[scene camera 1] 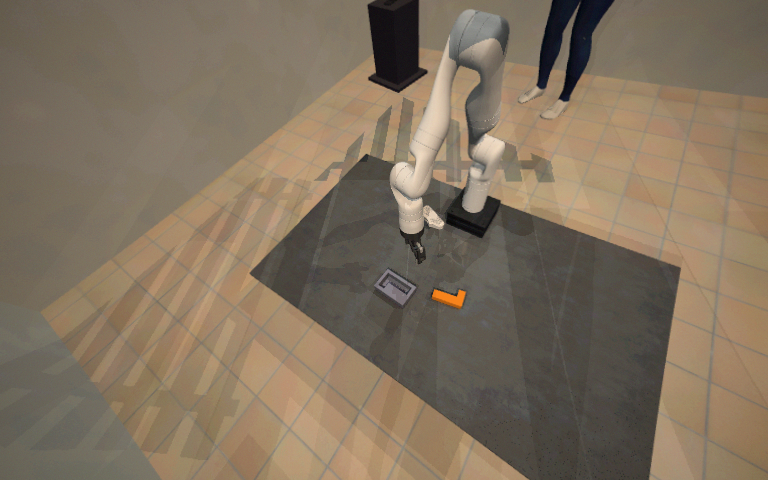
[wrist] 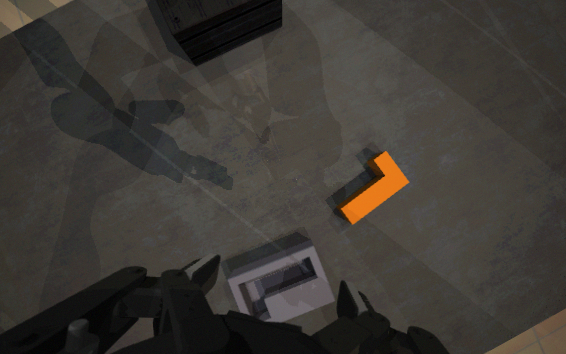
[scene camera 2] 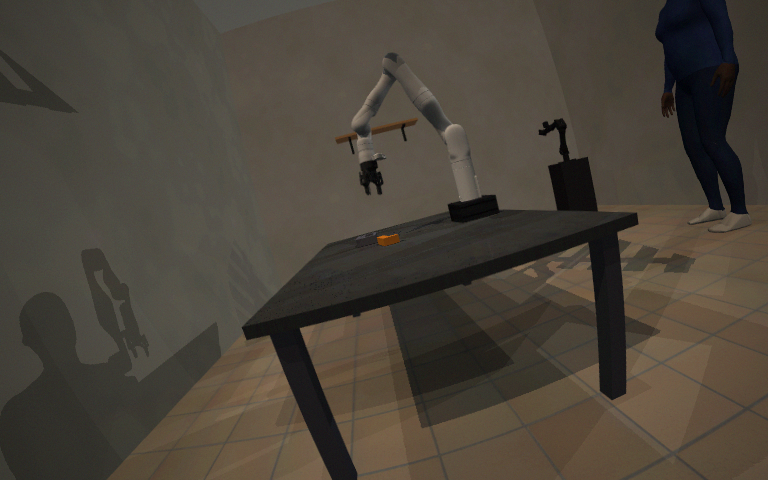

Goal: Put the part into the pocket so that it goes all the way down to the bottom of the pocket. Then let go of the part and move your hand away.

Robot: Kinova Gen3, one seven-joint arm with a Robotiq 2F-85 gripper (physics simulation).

gripper: open, holds nothing
an orange L-shaped block: on the table
